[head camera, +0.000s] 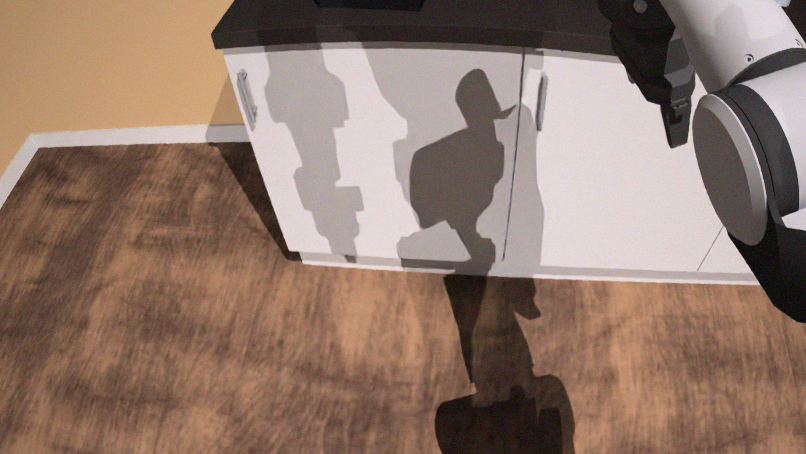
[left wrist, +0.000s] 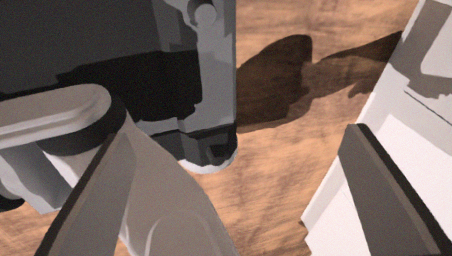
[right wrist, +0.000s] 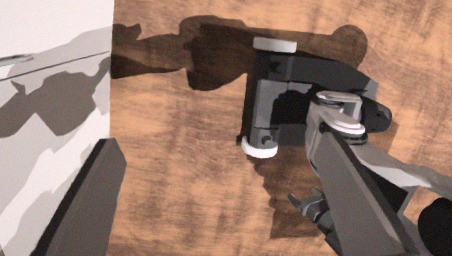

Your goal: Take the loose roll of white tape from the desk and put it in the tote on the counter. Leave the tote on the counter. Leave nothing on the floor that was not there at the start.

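Frame: origin at the robot's base, x back, y up, z left, level; millimetres.
Seen in the pictures: left gripper, fingertip midpoint: point(left wrist: 235, 142) point(right wrist: 300, 191); right gripper, fingertip midpoint: point(head camera: 656, 109) point(right wrist: 221, 148).
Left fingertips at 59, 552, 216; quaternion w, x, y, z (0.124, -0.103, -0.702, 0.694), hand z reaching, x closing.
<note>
A point is followed by its place in that frame, as x, y, z.
The dark tote point(head camera: 369, 3) @(-805, 924, 88) stands on the dark counter point(head camera: 479, 19) @(-746, 911, -110) at the top edge of the head view; its lower front edge shows, and its inside is out of view. The white tape does not show in any of the views. My right gripper point(head camera: 678, 140) point(right wrist: 221, 148) @(-298, 1076, -249) is open and empty, with bare wood floor showing between its fingers in the right wrist view. In the head view it hangs at the upper right, in front of the white cabinet doors. My left gripper point(left wrist: 235, 142) @(59, 552, 216) is open and empty, over the floor between my base and the cabinet.
White cabinet fronts point(head camera: 609, 169) @(-704, 547, -412) point(left wrist: 425, 165) @(-711, 371, -359) point(right wrist: 55, 150) @(-765, 582, 61) with handles stand under the counter. My dark base point(left wrist: 100, 40) @(177, 169, 138) point(right wrist: 295, 107) @(133, 169, 14) stands on the brown wood floor point(head camera: 169, 338) @(-594, 1, 823), apart from the cabinet. A beige wall point(head camera: 101, 56) @(-1529, 477, 1220) with white skirting is at the left.
</note>
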